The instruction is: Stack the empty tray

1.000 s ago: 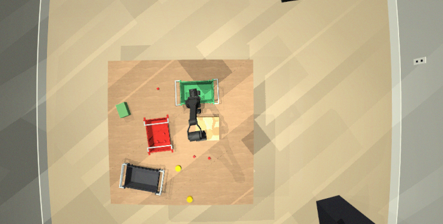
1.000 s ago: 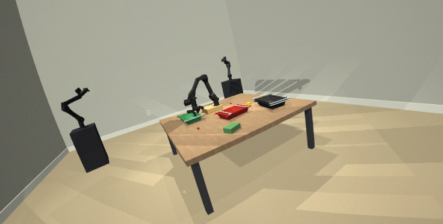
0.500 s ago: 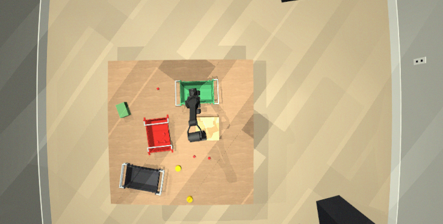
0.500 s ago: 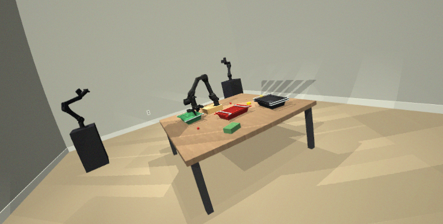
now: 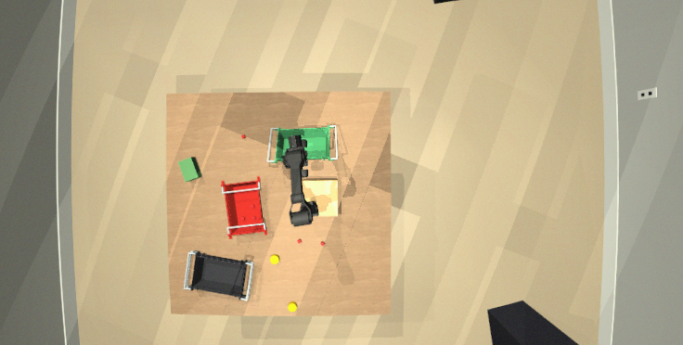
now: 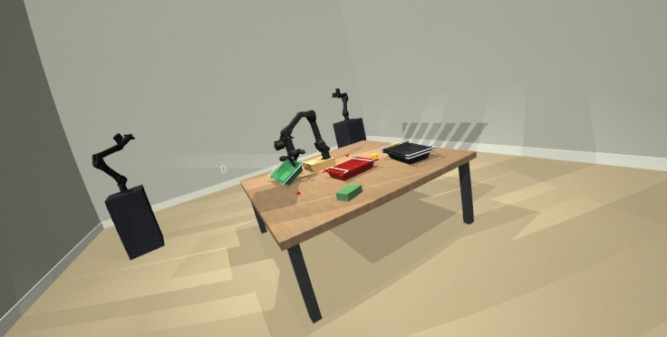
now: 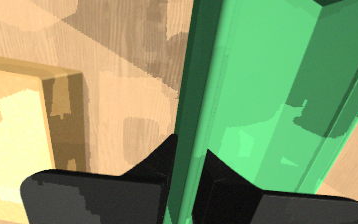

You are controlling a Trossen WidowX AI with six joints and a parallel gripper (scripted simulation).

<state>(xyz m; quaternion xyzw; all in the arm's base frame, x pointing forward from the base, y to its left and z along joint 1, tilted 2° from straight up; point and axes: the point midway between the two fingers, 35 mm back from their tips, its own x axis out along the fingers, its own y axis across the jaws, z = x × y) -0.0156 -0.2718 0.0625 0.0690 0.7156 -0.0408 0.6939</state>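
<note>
The green tray is 8 cm to the right of my gripper tip, 1 cm below it and 1 cm behind it. Round my gripper tip: green block (66 cm ahead, 7 cm to the right, 6 cm below).
</note>
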